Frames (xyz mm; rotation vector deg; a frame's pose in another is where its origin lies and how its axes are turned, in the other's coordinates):
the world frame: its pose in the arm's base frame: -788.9 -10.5 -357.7 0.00 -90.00 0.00
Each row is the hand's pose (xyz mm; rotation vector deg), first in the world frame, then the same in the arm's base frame.
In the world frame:
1: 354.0 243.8 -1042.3 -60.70 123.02 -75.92
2: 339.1 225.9 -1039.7 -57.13 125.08 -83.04
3: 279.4 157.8 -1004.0 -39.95 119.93 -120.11
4: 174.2 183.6 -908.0 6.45 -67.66 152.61
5: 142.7 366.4 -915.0 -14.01 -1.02 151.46
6: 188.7 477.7 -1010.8 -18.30 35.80 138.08
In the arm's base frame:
1: 253.4 233.3 -3.7 8.63 51.49 -77.46
2: 250.8 215.4 -18.6 14.57 54.91 -78.80
3: 215.1 147.3 -78.3 44.59 61.95 -89.04
4: 119.1 173.1 -183.5 98.19 58.18 -106.86
5: 126.1 355.9 -215.0 -121.81 -28.56 101.19
6: 221.9 467.2 -169.0 -106.58 -7.62 81.64

